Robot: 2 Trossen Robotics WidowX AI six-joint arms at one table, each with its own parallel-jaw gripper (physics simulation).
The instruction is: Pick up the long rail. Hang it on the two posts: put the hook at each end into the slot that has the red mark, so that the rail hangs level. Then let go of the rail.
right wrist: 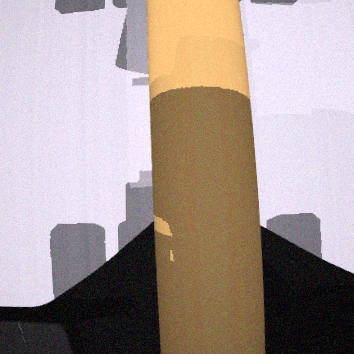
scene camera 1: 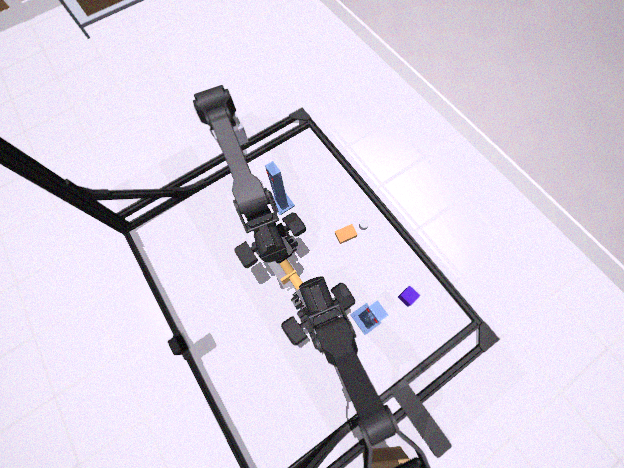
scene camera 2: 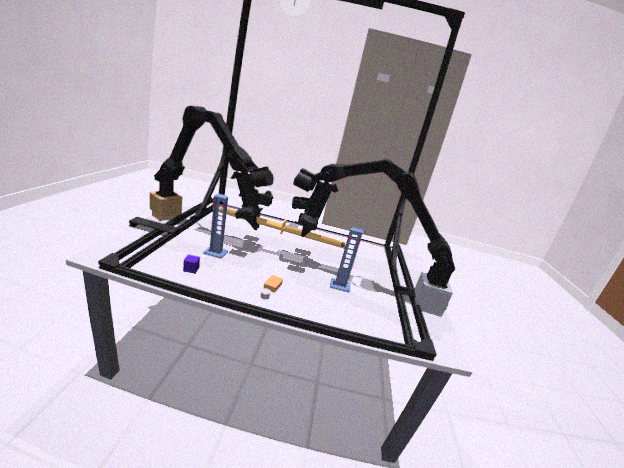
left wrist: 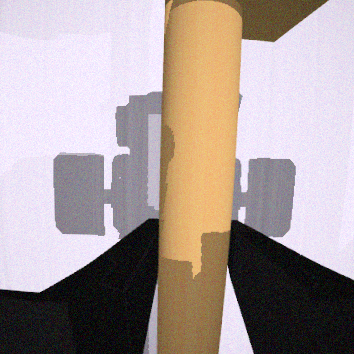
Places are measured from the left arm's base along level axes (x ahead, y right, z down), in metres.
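Where they show: left gripper, fingertip midpoint: [scene camera 2: 302, 235] [left wrist: 191, 230]; right gripper, fingertip midpoint: [right wrist: 198, 224] [scene camera 2: 257, 229]; left arm's base, origin of the base link: [scene camera 2: 436, 281]; right arm's base, origin of the base link: [scene camera 2: 166, 193].
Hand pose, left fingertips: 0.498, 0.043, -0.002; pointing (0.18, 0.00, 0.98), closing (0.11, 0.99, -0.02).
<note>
Things, the pixels of their top centre, and the offset from my left fingertips, as dx, dy, dz. "spot": a spot on its surface instead.
- long orange rail, middle of its top: [scene camera 1: 290, 274] [scene camera 2: 284, 221] +0.079, -0.005, -0.033
- blue slotted post, middle of its top: [scene camera 1: 272, 168] [scene camera 2: 356, 229] -0.185, -0.092, -0.112
- blue post, middle of its top: [scene camera 1: 378, 310] [scene camera 2: 221, 195] +0.270, -0.141, -0.112
- orange block, middle of its top: [scene camera 1: 346, 232] [scene camera 2: 273, 280] +0.017, -0.222, +0.083
- small grey disc, middle of its top: [scene camera 2: 265, 291] [scene camera 1: 364, 223] +0.017, -0.288, +0.083
- purple cube, middle of its top: [scene camera 1: 410, 295] [scene camera 2: 191, 258] +0.275, -0.282, +0.063
- black frame, surface spot: [scene camera 2: 262, 311] spot: -0.010, -0.378, +0.083
The long orange rail [scene camera 1: 286, 268] [scene camera 2: 325, 237] [left wrist: 202, 125] [right wrist: 200, 160] is held raised above the table by both grippers, one on each side of its middle collar. My left gripper [scene camera 2: 306, 229] [left wrist: 191, 230] is shut on the rail. My right gripper [scene camera 2: 253, 221] [right wrist: 198, 224] is also shut on it. One blue slotted post [scene camera 1: 278, 188] [scene camera 2: 347, 261] and another blue post [scene camera 1: 356, 316] [scene camera 2: 218, 229] stand upright with red marks near their tops. In scene camera 2 the rail's ends show behind the upper parts of the posts. In scene camera 1 the rail's visible part is apart from both posts; its ends are hidden under the arms.
An orange block [scene camera 1: 345, 233] [scene camera 2: 273, 283] and a small grey disc [scene camera 1: 363, 226] [scene camera 2: 265, 293] lie on the table on the other side of the posts from the arms' grippers. A purple cube [scene camera 1: 408, 295] [scene camera 2: 191, 263] lies near one post. A black frame [scene camera 1: 370, 188] [scene camera 2: 262, 311] borders the table.
</note>
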